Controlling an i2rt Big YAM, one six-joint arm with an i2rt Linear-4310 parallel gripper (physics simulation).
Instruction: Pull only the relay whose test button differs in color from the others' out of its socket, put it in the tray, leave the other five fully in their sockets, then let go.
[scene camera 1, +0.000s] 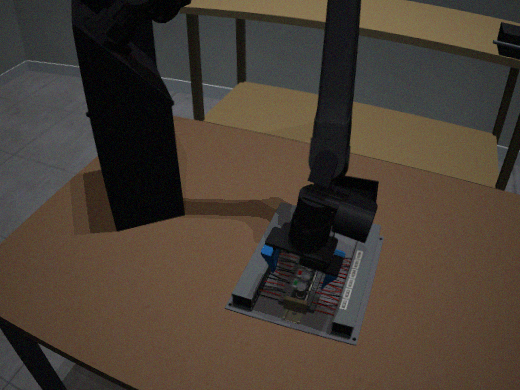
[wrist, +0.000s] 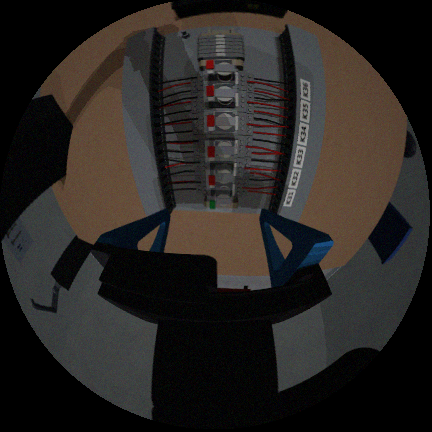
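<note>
The relay with the green test button sits in the socket row at the end by label K31. The other five relays have red buttons; the one beside it is seated in line with the rest. My gripper is open and empty. Its blue fingers straddle the row, one on each side, near the green-button end; their exact height above the sockets is unclear. The black tray stands behind the panel, mostly hidden by the arm in the scene view and cut off in the wrist view.
The grey panel lies on the brown table. Wire ducts run along both sides, with red and black wires towards the sockets. A grey terminal block stands at the row's far end, by K36.
</note>
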